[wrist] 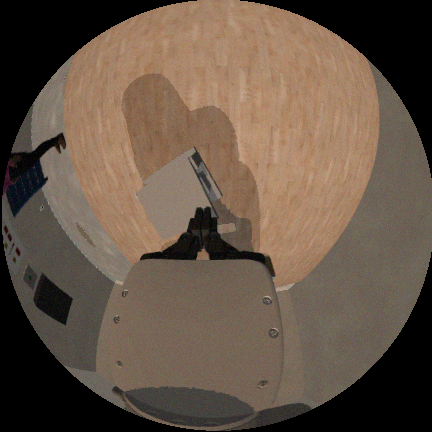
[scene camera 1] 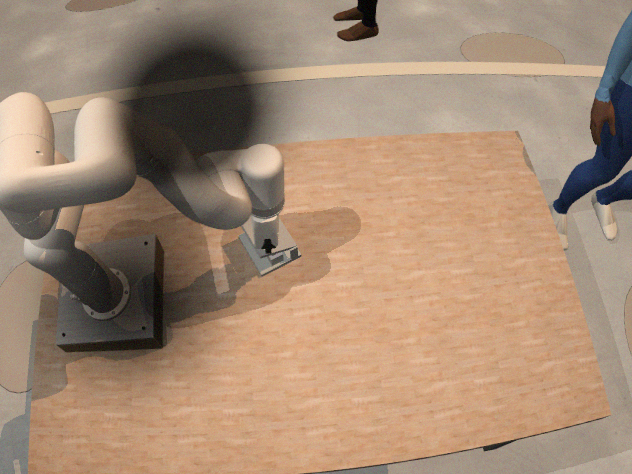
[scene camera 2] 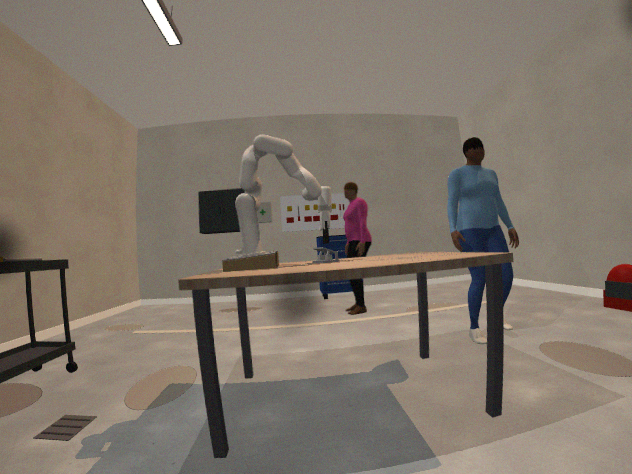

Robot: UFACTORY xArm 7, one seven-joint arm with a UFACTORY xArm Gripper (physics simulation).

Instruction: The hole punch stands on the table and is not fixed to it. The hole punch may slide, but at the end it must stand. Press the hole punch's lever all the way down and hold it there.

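Places are measured from the arm's base along level axes (x right, y ahead, z up), in centimetres.
Pixels of known places: gripper, fingertip midpoint: [wrist: 204, 216] [scene camera 1: 268, 245] [scene camera 2: 326, 243]; arm's base, link origin: [scene camera 1: 106, 294] [scene camera 2: 253, 254].
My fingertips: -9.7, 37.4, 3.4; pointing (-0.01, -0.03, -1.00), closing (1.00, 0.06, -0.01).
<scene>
Ahead of a thing's pixels: the offset from my fingertips to its top centre, as dx, dy, dz. Level surfaces: height alone.
The grey hole punch {-5.3, -0.6, -1.8} [scene camera 1: 261, 263] [scene camera 2: 326, 257] stands upright on the wooden table {dz -10.3} [scene camera 1: 408, 306] [scene camera 2: 408, 261], turned at an angle. Its broad flat lever {-5.3, -0.6, -1.8} [scene camera 1: 287, 238] [wrist: 170, 197] is raised, with a gap above the base at the front edge. My gripper [scene camera 1: 268, 248] [scene camera 2: 325, 241] [wrist: 204, 216] is shut and empty and points straight down. In scene camera 2 its black fingertips are a little above the punch, apart from it. In the wrist view the fingertips overlap the lever near its front edge. Part of the lever is hidden behind the gripper.
The arm's dark base block [scene camera 1: 153, 306] [scene camera 2: 250, 261] stands on the table left of the punch. A person in blue [scene camera 1: 615, 117] [scene camera 2: 474, 204] is past the table's right end. A person in pink [scene camera 2: 356, 219] stands behind the table near a blue cabinet [scene camera 2: 334, 287].
</scene>
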